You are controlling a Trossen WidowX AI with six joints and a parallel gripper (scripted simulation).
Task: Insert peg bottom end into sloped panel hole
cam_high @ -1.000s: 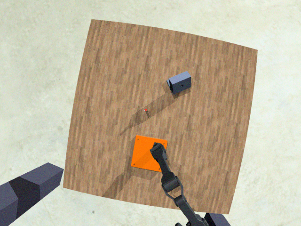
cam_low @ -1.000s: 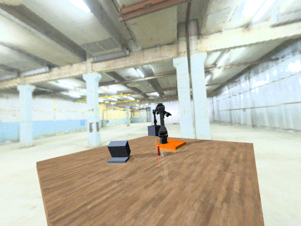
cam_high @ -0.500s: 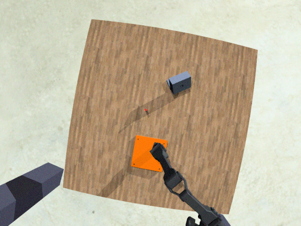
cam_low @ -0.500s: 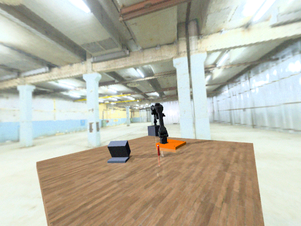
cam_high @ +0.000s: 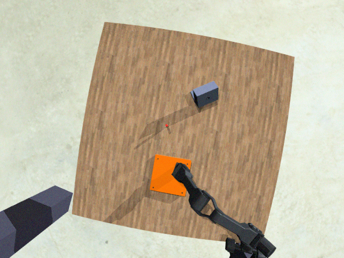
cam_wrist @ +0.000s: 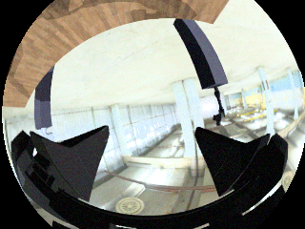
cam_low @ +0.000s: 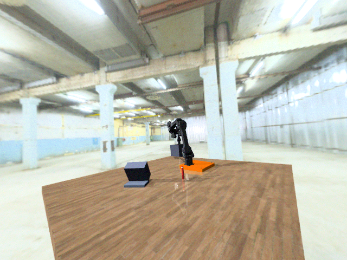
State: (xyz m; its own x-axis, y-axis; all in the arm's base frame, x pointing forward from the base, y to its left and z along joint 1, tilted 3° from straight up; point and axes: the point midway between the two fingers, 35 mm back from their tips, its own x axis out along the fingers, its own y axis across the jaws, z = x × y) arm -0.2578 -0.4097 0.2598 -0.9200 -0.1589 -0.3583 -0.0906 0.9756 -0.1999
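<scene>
My gripper tip is now 50 cm short of the small red peg, 56 cm to the right of it and 25 cm above it. From my gripper tip the other things lie so: grey-blue sloped panel 74 cm ahead, 41 cm to the left, 23 cm below; small dark hole 73 cm ahead, 39 cm to the left, 21 cm below.
</scene>
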